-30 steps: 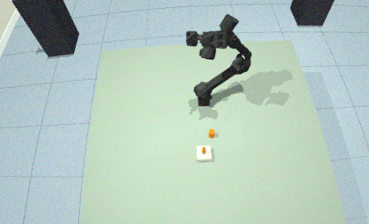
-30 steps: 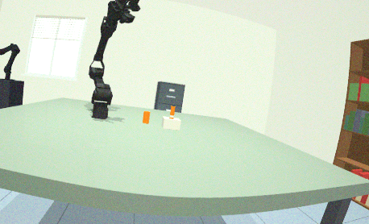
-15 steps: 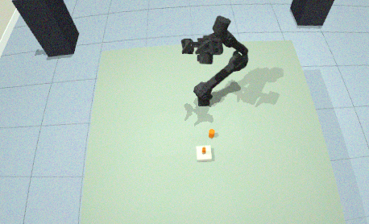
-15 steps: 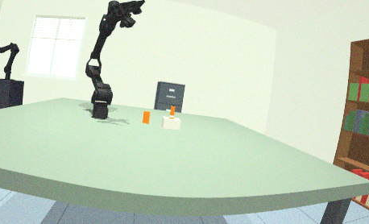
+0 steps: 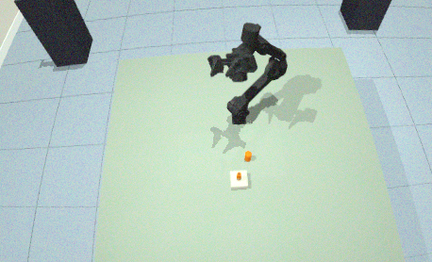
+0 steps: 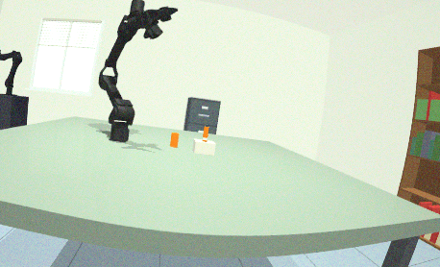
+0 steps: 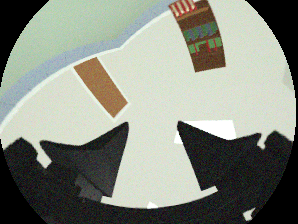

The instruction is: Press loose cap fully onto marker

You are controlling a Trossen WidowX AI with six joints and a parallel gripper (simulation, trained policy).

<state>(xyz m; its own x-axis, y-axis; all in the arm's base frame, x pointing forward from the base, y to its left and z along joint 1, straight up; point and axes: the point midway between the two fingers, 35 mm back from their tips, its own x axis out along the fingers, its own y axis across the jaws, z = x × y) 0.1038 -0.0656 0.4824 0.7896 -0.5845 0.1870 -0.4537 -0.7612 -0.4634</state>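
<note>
Now: the orange cap 46 cm below my gripper tip, 11 cm to the left of it and 8 cm ahead of it. The rest, counted from my gripper tip: white holder block 47 cm below, 19 cm ahead, 6 cm to the left.
</note>
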